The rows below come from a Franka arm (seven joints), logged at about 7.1 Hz.
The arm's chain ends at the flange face. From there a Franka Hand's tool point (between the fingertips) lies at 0.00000 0.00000 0.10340 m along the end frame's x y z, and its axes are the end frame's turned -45 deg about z.
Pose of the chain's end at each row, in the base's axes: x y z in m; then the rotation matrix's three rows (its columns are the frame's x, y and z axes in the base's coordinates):
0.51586 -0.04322 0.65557; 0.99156 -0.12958 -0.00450; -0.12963 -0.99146 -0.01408; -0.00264 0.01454 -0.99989
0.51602 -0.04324 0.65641; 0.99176 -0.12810 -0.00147; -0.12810 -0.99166 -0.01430; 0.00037 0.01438 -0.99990
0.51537 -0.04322 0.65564; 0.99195 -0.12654 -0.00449; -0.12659 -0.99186 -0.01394; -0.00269 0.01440 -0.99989
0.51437 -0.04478 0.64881; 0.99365 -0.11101 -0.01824; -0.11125 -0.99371 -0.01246; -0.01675 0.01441 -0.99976
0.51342 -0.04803 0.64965; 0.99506 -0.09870 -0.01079; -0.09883 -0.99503 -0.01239; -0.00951 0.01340 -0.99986
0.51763 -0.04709 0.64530; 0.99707 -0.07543 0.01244; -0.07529 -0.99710 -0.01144; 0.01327 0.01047 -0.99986
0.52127 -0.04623 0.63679; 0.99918 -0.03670 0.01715; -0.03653 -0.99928 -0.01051; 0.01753 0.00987 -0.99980
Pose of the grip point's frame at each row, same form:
0.51539 -0.04468 0.55218; 0.79277 0.60951 -0.00450; 0.60941 -0.79273 -0.01408; -0.01215 0.00841 -0.99989
0.51587 -0.04472 0.55302; 0.79186 0.61070 -0.00147; 0.61063 -0.79179 -0.01430; -0.00991 0.01043 -0.99990
0.51491 -0.04466 0.55225; 0.79089 0.61194 -0.00449; 0.61184 -0.79086 -0.01394; -0.01208 0.00828 -0.99989
0.51248 -0.04607 0.54543; 0.78111 0.62412 -0.01824; 0.62399 -0.78132 -0.01246; -0.02203 -0.00165 -0.99976
0.51230 -0.04931 0.54626; 0.77341 0.63382 -0.01079; 0.63371 -0.77348 -0.01239; -0.01620 0.00275 -0.99986
0.51892 -0.04827 0.54191; 0.75837 0.65170 0.01244; 0.65182 -0.75829 -0.01144; 0.00198 0.01679 -0.99986
0.52304 -0.04732 0.53341; 0.73248 0.68058 0.01715; 0.68077 -0.73243 -0.01051; 0.00542 0.01937 -0.99980

